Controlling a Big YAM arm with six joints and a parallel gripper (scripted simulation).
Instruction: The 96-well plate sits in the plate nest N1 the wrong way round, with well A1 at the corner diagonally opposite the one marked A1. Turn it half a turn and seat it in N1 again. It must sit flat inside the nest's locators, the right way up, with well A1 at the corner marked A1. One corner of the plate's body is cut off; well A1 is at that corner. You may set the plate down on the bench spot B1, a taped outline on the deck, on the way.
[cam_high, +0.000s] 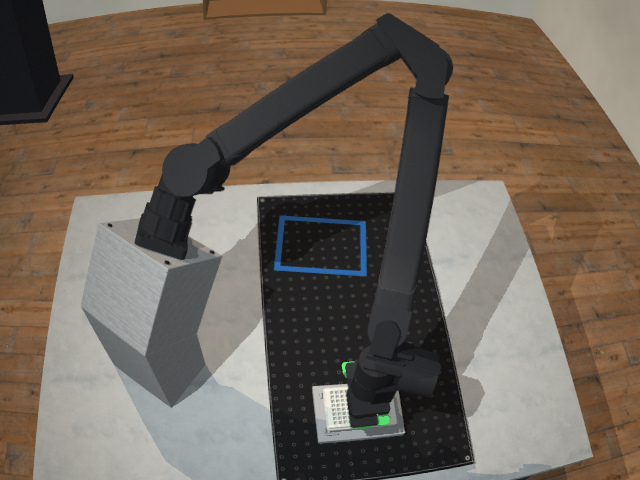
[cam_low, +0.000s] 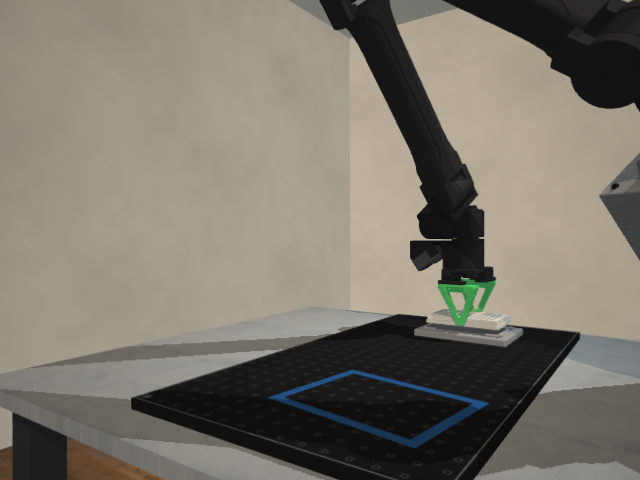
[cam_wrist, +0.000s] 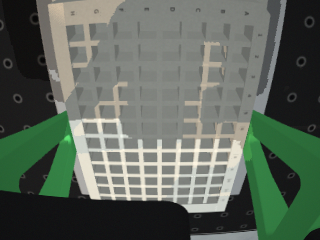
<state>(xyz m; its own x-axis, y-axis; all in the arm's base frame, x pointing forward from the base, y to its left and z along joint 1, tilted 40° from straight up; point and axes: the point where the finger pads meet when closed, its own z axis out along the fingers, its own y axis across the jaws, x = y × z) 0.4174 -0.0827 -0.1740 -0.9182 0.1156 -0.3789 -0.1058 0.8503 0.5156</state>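
Right now the white 96-well plate is right at my hand. Also, from my hand: grey plate nest N1: 30 mm below; A1 mark: 80 mm ahead, 50 mm to the right, 20 mm below.
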